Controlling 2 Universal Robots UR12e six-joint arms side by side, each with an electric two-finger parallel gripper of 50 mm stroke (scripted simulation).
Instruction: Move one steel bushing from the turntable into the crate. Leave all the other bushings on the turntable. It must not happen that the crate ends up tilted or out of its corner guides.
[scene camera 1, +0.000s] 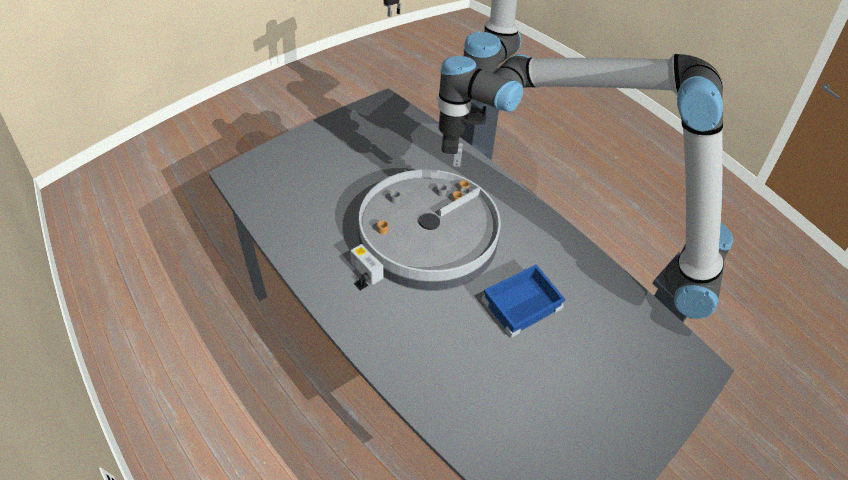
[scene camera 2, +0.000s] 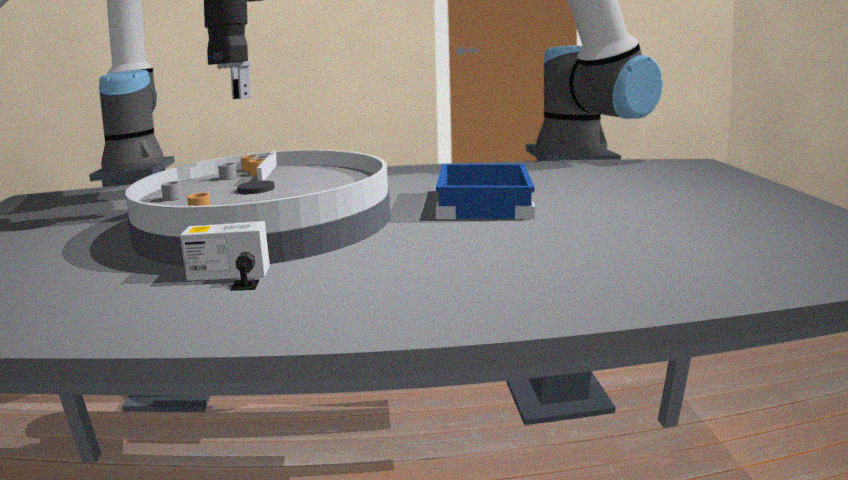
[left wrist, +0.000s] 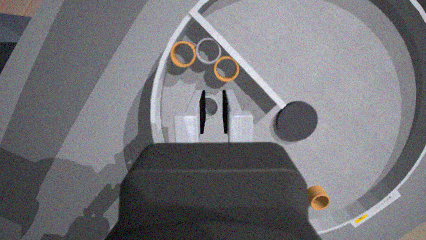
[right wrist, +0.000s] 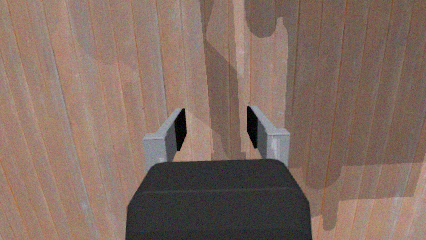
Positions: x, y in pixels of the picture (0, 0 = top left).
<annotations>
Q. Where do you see a turntable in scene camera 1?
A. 416, 238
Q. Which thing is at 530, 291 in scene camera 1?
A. A blue crate.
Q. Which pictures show the blue crate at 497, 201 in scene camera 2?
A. Scene camera 1 and scene camera 2 only.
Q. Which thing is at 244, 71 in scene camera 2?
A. The left gripper.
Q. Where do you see the left gripper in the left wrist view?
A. At 213, 103
</annotations>
